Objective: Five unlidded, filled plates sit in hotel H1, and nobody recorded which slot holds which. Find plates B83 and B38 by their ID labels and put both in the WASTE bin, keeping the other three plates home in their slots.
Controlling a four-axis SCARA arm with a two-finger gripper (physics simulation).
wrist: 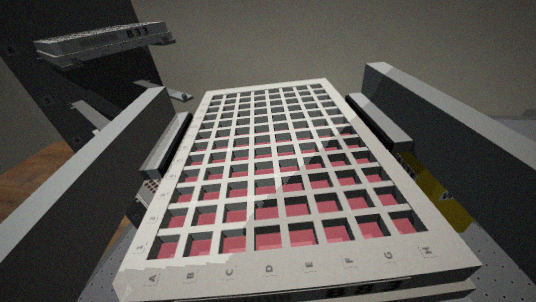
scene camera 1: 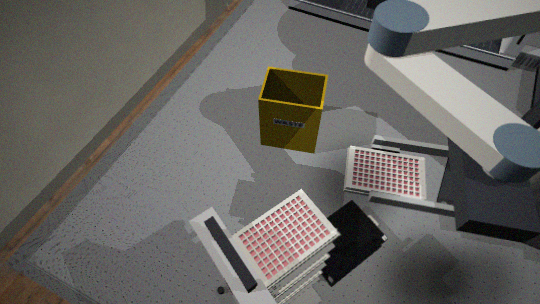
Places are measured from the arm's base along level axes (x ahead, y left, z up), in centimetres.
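Pixels of known places: gripper, fingertip midpoint: (wrist: 267,93) (scene camera 1: 371,166).
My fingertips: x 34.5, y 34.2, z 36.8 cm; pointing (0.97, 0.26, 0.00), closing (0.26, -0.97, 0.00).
Note:
For each thing: its top centre in the pictures, then the offset to it from my fingertips. "pt": a spot on its surface instead.
- plate B83 at its top centre: (wrist: 271,132) (scene camera 1: 386,171) dz -0.8, dx -2.4, dy -0.7 cm
- yellow WASTE bin at its top centre: (wrist: 449,125) (scene camera 1: 294,87) dz -15.5, dx +24.3, dy -24.3 cm
- black flat piece at a spot on its surface: (scene camera 1: 353,245) pt dz -29.5, dx -3.6, dy +2.3 cm
My gripper (scene camera 1: 381,171) (wrist: 267,93) is shut on plate B83 (scene camera 1: 389,173) (wrist: 272,167), a white plate with pink-filled wells. It holds the plate level, with the label partly cut off at the bottom of the wrist view. The yellow WASTE bin (scene camera 1: 274,137) (wrist: 445,197) stands apart from the held plate, behind and to its left in the scene view. Hotel H1 (scene camera 1: 201,218) (wrist: 35,70) holds a stack of plates. Its top plate (scene camera 1: 287,235) (wrist: 102,44) reads B33 in the wrist view. The labels of the lower plates are hidden, so B38 cannot be told.
A black flat piece (scene camera 1: 353,245) lies beside the hotel, on the side toward the arm. The arm (scene camera 1: 445,100) reaches in from the right. Dark-topped equipment (scene camera 1: 345,11) stands along the back. A wall and the table's wooden edge (scene camera 1: 107,140) run along the left.

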